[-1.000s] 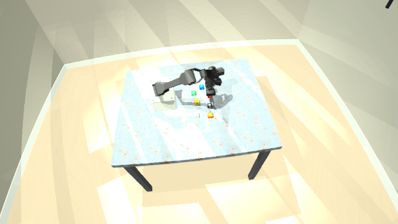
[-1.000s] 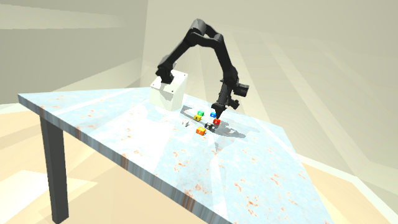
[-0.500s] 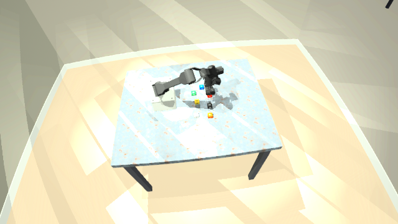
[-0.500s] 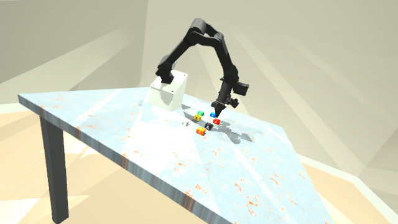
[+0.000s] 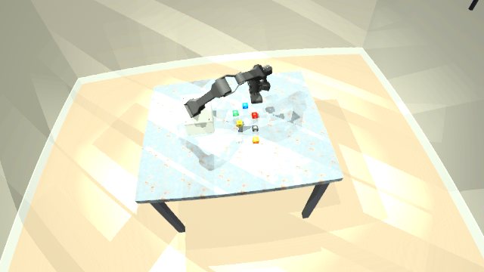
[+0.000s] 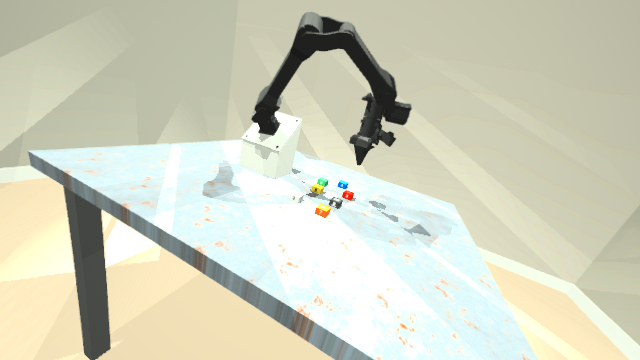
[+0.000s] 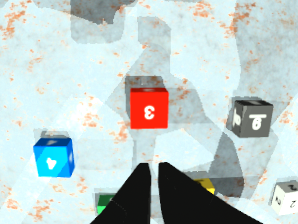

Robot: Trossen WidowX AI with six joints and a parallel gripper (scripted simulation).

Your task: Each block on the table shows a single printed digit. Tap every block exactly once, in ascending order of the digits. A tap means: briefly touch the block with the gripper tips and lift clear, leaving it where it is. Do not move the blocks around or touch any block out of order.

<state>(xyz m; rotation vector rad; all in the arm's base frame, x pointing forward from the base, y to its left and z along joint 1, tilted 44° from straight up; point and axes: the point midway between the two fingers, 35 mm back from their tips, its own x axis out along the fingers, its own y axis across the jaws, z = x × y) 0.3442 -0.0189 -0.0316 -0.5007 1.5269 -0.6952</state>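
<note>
Now: the blue block 11 cm below my gripper tip, 9 cm to the left of it and 4 cm behind it. Round my gripper tip: yellow block: 11 cm below, 11 cm behind, 5 cm to the right; then black block: 11 cm to the right, 11 cm below, 3 cm behind; then red block: 11 cm below, 1 cm to the right.
</note>
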